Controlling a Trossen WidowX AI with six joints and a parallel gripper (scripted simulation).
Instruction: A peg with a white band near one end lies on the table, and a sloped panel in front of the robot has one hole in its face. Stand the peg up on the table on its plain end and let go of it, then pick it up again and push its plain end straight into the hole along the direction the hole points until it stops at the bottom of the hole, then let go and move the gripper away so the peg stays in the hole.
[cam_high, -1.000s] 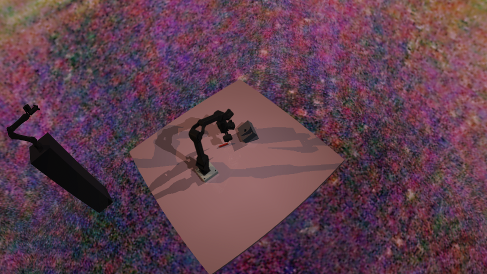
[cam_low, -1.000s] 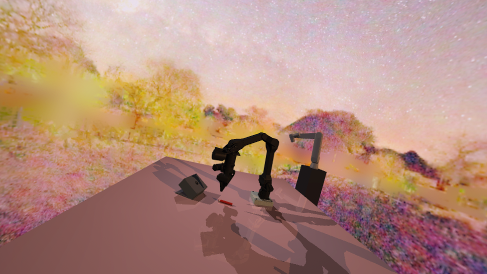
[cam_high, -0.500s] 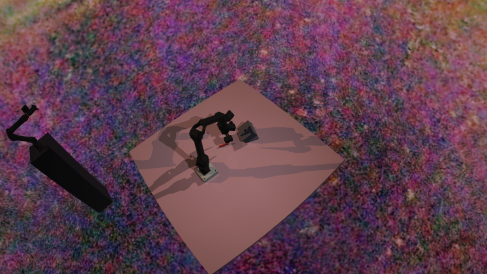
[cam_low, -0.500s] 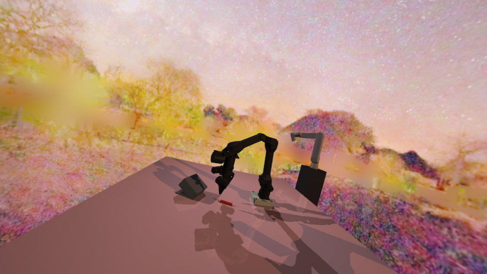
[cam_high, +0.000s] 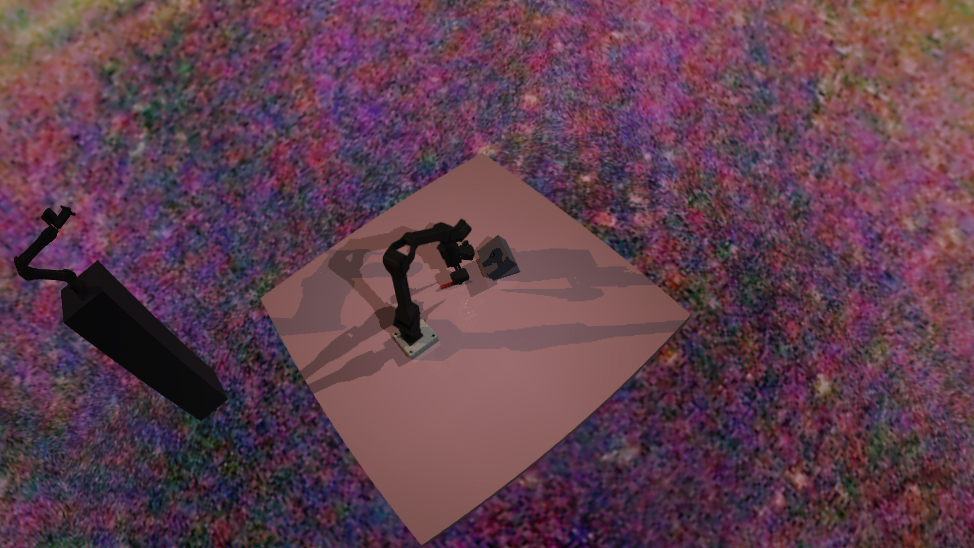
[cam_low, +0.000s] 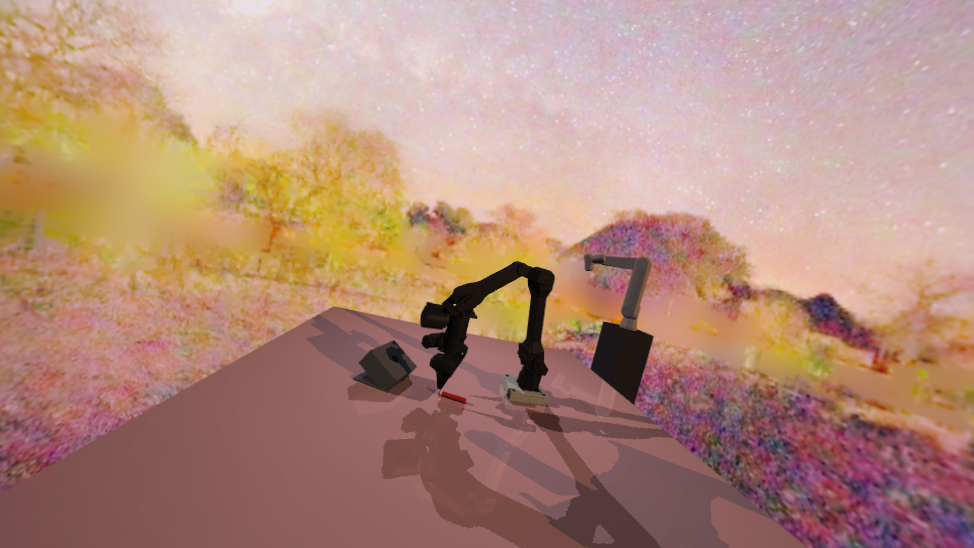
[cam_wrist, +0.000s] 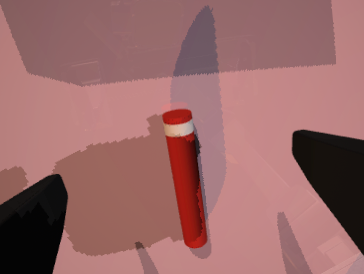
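Right now my gripper tip is 10 mm past the red peg and 30 mm above it. The rest, counted from my gripper tip: dark sloped panel: 160 mm ahead, 50 mm to the right, 10 mm above.
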